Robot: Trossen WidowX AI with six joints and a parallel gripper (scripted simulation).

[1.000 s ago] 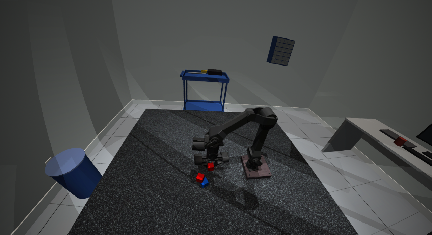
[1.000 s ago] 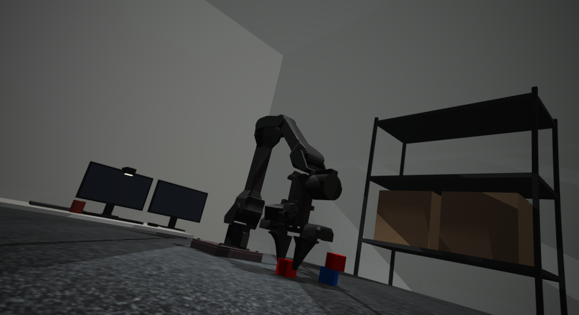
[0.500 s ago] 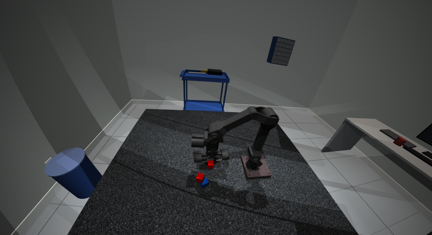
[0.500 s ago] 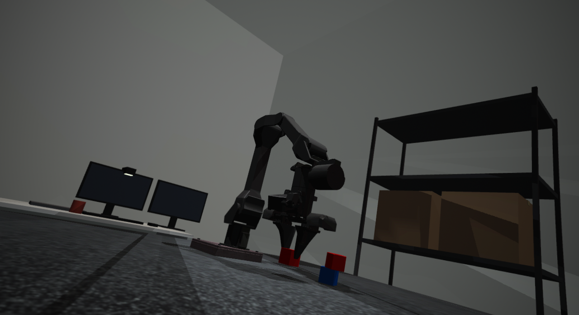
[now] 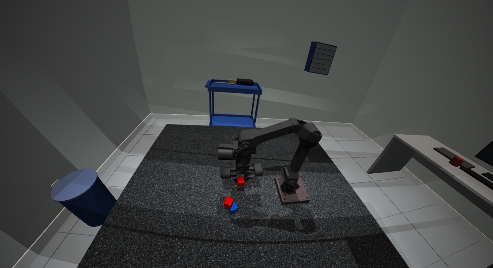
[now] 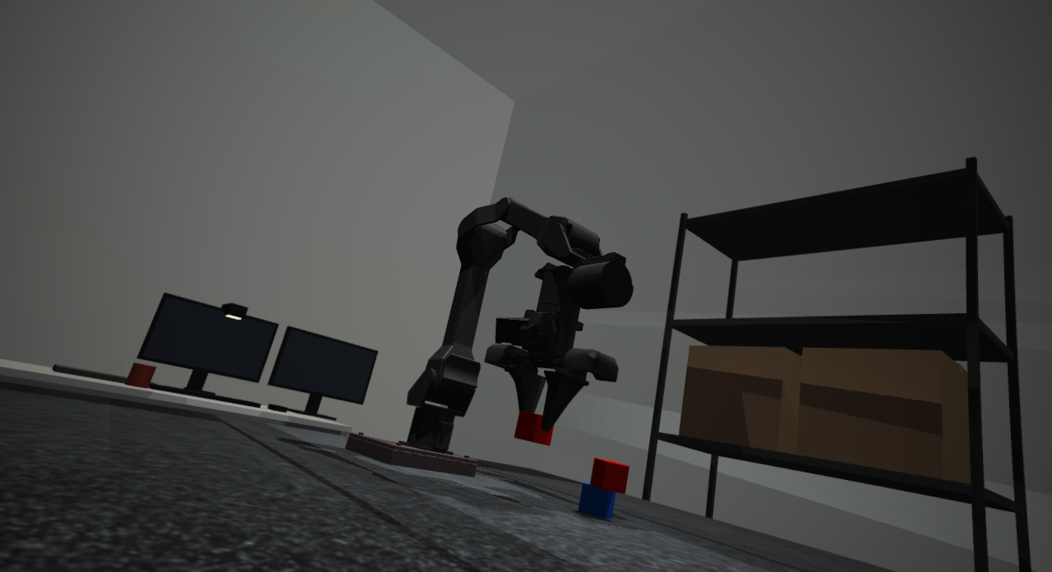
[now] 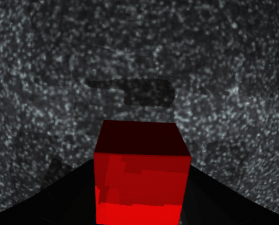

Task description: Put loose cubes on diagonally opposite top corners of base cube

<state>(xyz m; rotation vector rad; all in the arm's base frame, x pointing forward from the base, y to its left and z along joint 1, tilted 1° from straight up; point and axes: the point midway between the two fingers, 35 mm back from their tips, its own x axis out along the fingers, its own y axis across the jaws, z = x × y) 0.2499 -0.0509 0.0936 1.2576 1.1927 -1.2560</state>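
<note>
Now: the blue base cube 9 cm to the left of my gripper tip, 7 cm below it and 5 cm ahead of it.
</note>
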